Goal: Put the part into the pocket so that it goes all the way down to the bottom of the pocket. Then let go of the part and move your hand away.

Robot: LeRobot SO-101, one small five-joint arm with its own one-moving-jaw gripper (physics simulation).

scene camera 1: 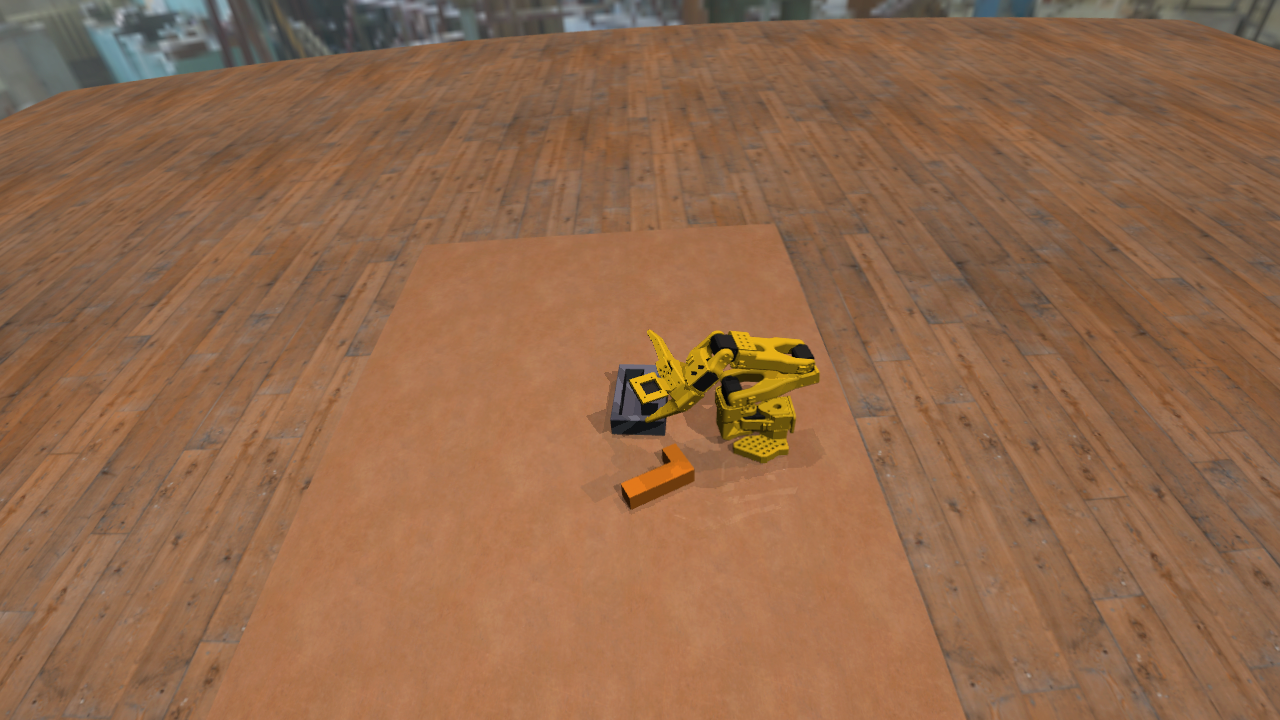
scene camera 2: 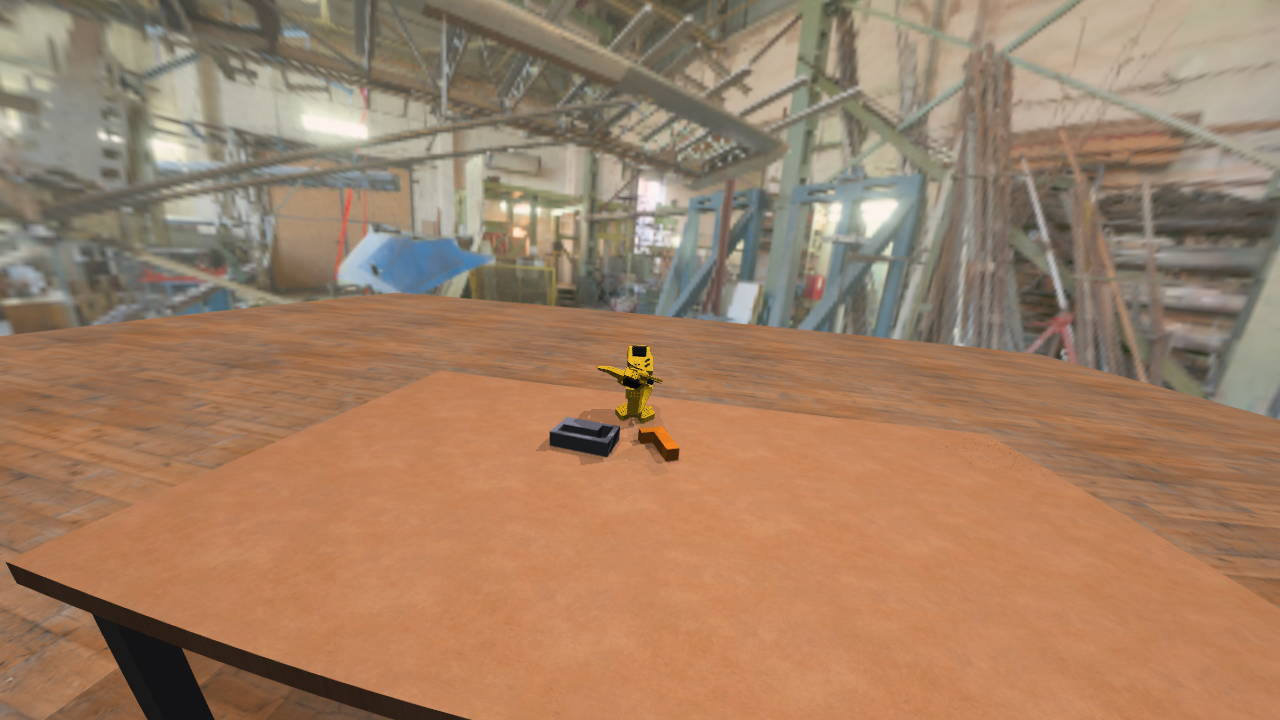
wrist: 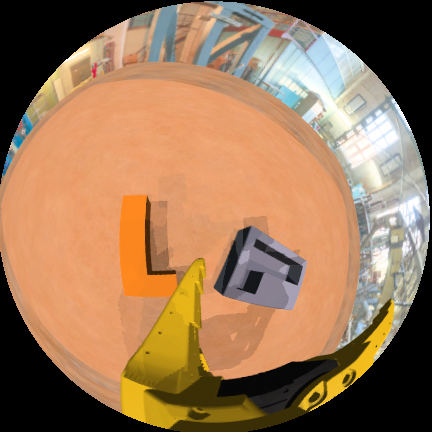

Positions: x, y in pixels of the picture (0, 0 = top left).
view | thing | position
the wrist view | orange block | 138, 279
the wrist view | dark grey pocket block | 258, 269
